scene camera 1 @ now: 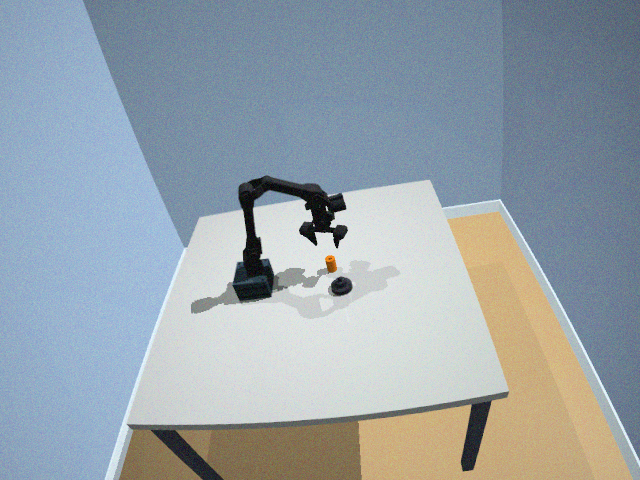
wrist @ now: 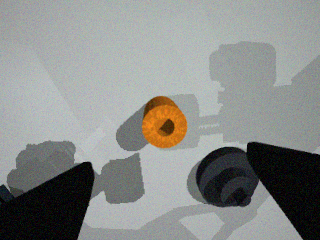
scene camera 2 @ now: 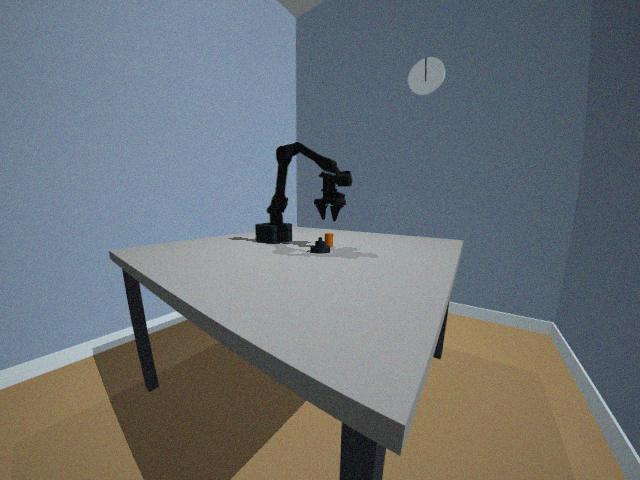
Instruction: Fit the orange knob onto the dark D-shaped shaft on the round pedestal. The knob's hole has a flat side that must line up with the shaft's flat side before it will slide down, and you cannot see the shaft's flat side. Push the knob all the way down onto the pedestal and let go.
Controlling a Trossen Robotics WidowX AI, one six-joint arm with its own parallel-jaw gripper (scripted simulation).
The gripper (scene camera 1: 326,246) is open and holds nothing. Further things: an orange knob (wrist: 164,125) and a round pedestal (wrist: 225,178).
The gripper is seen too in the wrist view (wrist: 171,160).
